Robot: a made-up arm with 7 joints.
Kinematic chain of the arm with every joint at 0, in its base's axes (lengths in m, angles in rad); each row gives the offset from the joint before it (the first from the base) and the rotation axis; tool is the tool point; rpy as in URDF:
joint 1: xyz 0 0 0.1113 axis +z
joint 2: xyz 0 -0.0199 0.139 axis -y
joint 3: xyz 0 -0.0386 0.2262 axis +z
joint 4: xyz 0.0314 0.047 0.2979 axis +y
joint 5: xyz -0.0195 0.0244 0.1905 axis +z
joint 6: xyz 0 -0.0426 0.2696 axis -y
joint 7: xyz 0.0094 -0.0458 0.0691 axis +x
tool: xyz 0 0 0 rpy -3.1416 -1.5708 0
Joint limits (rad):
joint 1: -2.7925..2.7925
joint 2: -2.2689..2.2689
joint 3: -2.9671..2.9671
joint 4: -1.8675..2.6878
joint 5: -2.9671..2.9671
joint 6: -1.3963..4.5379
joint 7: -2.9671..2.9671
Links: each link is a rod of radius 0.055 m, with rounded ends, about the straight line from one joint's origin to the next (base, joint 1, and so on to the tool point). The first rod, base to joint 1, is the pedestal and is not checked.
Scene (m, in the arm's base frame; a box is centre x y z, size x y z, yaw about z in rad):
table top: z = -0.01
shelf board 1: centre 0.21 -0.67 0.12 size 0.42 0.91 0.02 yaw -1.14
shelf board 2: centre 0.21 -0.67 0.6 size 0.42 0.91 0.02 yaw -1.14
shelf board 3: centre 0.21 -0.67 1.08 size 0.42 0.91 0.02 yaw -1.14
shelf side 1: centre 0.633 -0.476 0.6 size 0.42 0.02 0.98 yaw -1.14
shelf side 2: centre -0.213 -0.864 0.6 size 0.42 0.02 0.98 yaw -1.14
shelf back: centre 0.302 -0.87 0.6 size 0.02 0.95 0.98 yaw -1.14
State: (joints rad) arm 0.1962 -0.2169 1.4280 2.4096 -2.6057 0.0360 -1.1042
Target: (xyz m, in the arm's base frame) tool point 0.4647 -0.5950 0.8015
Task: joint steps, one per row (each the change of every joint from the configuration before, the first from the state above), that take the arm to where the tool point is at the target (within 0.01 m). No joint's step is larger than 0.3 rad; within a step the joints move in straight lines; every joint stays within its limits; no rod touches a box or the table.
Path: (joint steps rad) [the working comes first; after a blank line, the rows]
Joints at the target: -1.2811 -0.4807 0.4916 1.1784 -2.3466 -0.1261 -1.1042
Straight joint move there: touches shelf side 1.

1: -0.2534 0.1037 -0.1845 -0.0688 0.0394 -0.0282 0.0000
2: -0.2534 0.1037 -0.1845 -0.0687 0.0395 -0.0281 0.0000
3: -0.2535 0.1038 -0.1844 -0.0688 0.0394 -0.0282 0.0000
4: -0.2534 0.1037 -0.1845 -0.0688 0.0395 -0.0282 0.0000
5: -0.2534 0.1037 -0.1845 -0.0687 0.0394 -0.0282 0.0000
6: -0.2534 0.1037 -0.1845 -0.0688 0.0394 -0.0281 0.0000
7: 0.0144 -0.2953 0.0568 -0.2729 0.0075 0.0023 0.0000
8: 0.0144 -0.2954 0.0569 -0.2728 0.0075 0.0023 0.0000
9: 0.0144 -0.2954 0.0568 -0.2729 0.0075 0.0023 0.0000

